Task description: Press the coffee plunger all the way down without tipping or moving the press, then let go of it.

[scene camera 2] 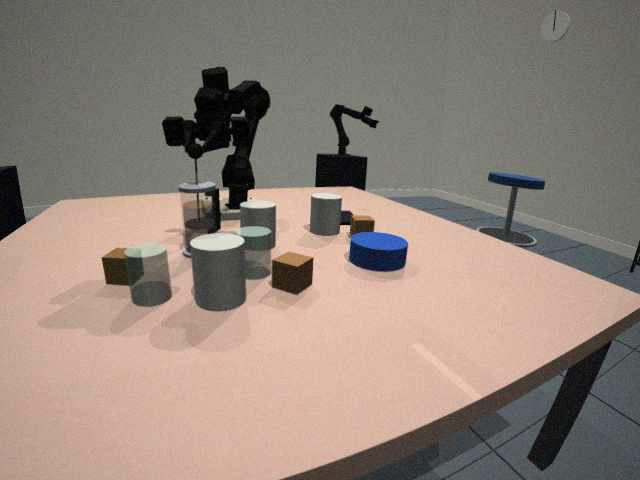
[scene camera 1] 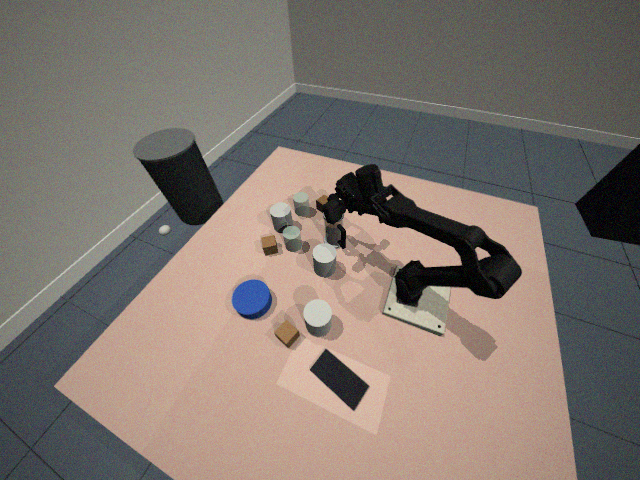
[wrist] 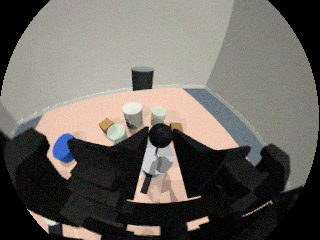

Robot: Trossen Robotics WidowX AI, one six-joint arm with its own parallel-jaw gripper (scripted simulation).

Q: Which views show my gripper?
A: Scene camera 2, scene camera 1 and the wrist view: all of them.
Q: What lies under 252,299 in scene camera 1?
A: A blue disc.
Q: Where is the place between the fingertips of my gripper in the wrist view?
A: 160,130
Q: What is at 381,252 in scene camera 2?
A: A blue disc.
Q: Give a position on a coffee press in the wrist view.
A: At 158,157
